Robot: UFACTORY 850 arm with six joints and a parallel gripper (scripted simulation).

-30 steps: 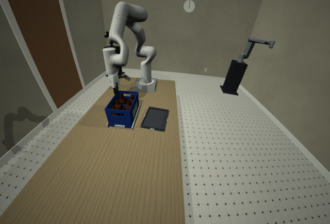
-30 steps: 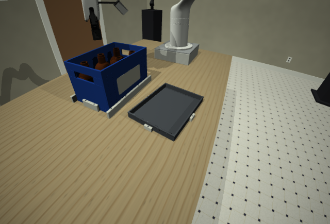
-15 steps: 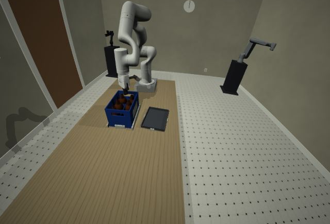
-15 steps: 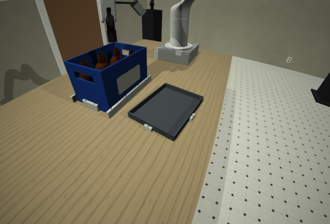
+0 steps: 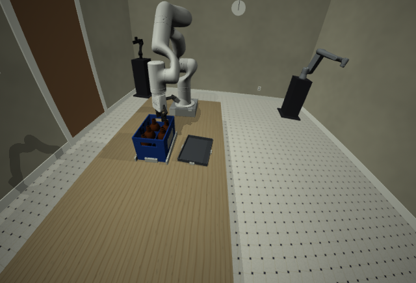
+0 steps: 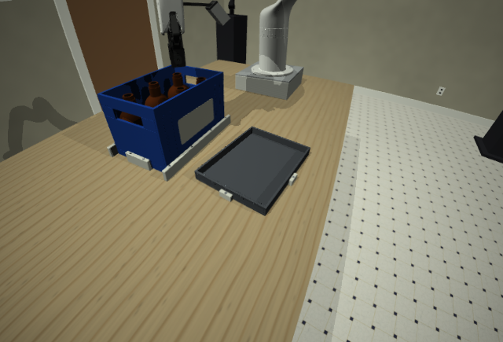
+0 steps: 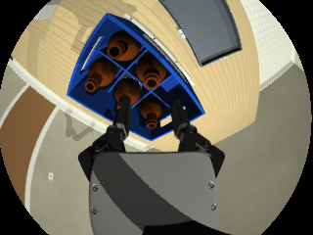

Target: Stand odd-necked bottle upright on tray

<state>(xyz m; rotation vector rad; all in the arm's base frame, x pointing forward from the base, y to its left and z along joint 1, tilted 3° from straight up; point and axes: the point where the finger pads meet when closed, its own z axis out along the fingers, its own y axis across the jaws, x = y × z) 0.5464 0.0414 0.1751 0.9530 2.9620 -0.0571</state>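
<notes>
Now: the bottle 160 mm below my hand. From my hand the other things lie so: dark grey tray 30 mm behind, 220 mm to the left, 230 mm below; then blue crate 10 mm ahead, 40 mm to the right, 160 mm below.
</notes>
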